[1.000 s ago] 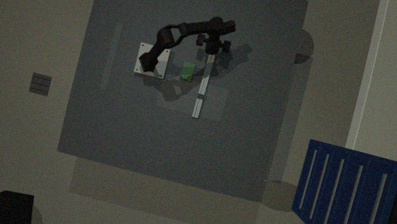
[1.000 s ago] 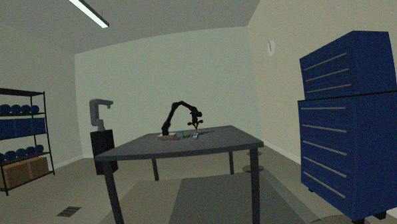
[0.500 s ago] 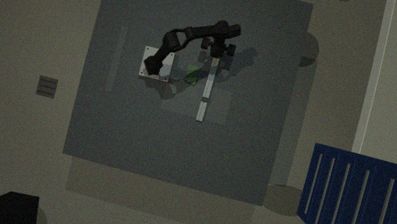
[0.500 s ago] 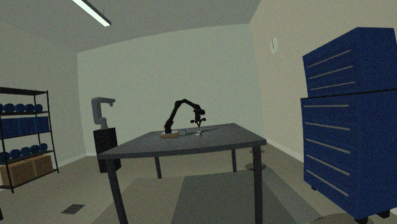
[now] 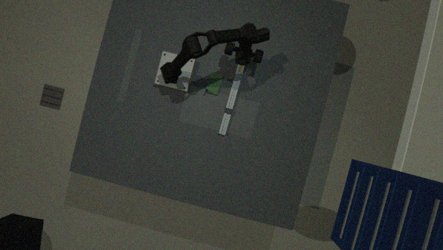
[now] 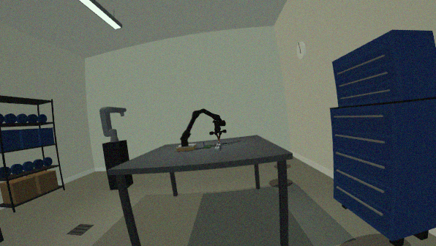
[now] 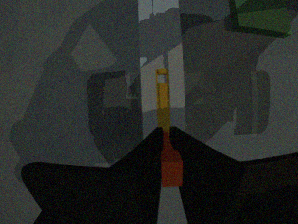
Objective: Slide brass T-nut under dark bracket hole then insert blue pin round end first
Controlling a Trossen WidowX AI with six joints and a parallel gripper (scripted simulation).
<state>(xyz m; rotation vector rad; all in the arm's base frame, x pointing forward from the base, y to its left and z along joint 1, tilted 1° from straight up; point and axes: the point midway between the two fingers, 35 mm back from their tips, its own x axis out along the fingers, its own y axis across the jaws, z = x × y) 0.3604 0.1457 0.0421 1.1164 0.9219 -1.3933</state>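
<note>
Right now the blue pin is 160 mm behind my gripper tip, 180 mm to the right of it and 20 mm below it. Also, from my gripper tip: brass T-nut: 20 mm to the right; green tray: 150 mm behind, 150 mm to the right, 40 mm below.
</note>
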